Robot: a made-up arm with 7 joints.
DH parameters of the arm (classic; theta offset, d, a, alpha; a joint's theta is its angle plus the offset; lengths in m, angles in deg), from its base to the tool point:
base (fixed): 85.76 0 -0.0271 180
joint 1: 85.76 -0.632 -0.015 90
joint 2: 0 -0.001 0.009 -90
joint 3: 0 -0.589 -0.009 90
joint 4: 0 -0.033 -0.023 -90
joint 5: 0 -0.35 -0.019 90
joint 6: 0 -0.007 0.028 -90
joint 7: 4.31 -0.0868 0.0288 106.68
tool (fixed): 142.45 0.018 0 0
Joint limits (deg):
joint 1: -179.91..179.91
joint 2: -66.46..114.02
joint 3: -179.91..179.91
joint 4: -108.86..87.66
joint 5: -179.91..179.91
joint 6: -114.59..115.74
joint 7: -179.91..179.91
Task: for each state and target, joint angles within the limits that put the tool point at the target. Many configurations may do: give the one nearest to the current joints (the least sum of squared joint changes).
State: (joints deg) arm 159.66 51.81 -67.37 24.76 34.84 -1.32 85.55
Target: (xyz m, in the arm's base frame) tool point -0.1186 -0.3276 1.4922
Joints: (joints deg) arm 160.45 0.64 -66.60 47.67 30.33 21.58 81.03
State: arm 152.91 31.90 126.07 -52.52 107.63 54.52 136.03
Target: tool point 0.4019 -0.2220 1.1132
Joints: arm 141.98 -16.03 94.62 -89.32 107.88 55.17 134.33
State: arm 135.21 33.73 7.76 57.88 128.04 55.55 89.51
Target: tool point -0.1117 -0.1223 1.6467
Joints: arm 122.64 6.27 5.36 16.22 132.04 11.46 94.19
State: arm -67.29 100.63 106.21 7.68 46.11 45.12 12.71
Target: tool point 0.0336 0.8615 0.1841
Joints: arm -78.12 114.02 131.82 -20.30 43.10 12.65 9.54
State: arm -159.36 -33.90 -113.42 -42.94 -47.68 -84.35 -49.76
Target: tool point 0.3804 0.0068 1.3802
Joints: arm -143.22 -42.55 -124.46 -51.45 -48.93 -92.84 -52.64
